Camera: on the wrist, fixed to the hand. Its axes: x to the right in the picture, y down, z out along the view.
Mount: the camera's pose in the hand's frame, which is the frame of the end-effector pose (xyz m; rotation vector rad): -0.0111 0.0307 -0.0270 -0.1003 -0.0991 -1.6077
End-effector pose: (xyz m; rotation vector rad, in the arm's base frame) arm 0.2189 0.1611 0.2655 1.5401 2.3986 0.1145
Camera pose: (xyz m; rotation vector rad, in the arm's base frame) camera 0.2425 0.1666 0.3002 -0.6573 2.6762 -0.1755
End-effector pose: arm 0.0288 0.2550 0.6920 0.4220 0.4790 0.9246
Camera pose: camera -0.0120 0.2660 0.6888 -0.0895 0.5011 -0.6254
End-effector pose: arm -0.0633 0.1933 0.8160 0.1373 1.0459 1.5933
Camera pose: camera -0.0983 0.1714 0.8256 -0.5702 0.6085 0.1507
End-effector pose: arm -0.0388 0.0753 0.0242 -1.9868 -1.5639 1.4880
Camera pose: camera 0.0020 0.0641 0.0225 -0.1704 -2.2424 0.7157
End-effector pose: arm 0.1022 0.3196 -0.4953 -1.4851 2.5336 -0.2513
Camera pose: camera 0.0749 0.3454 -0.4757 -3.0080 0.7145 -0.2100
